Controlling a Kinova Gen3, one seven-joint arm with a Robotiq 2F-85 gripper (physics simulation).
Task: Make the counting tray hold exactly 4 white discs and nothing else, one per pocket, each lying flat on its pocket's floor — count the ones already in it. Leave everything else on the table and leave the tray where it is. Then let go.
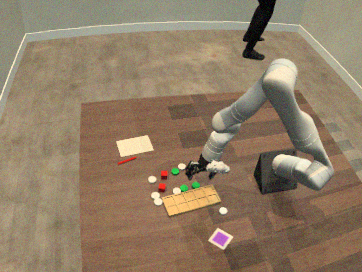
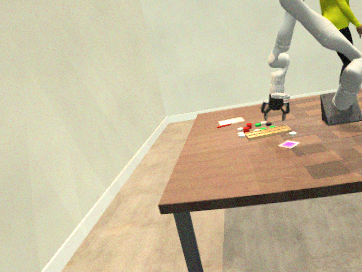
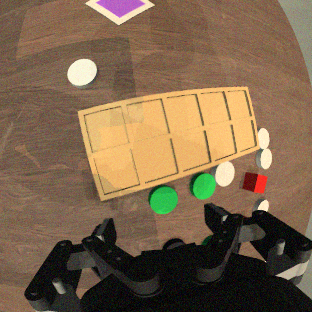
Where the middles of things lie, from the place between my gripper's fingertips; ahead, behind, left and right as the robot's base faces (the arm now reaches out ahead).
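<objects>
Tan counting tray [image 1: 177, 204]: my hand is 8 cm to the right of it, 6 cm short of it and 3 cm above it.
</objects>
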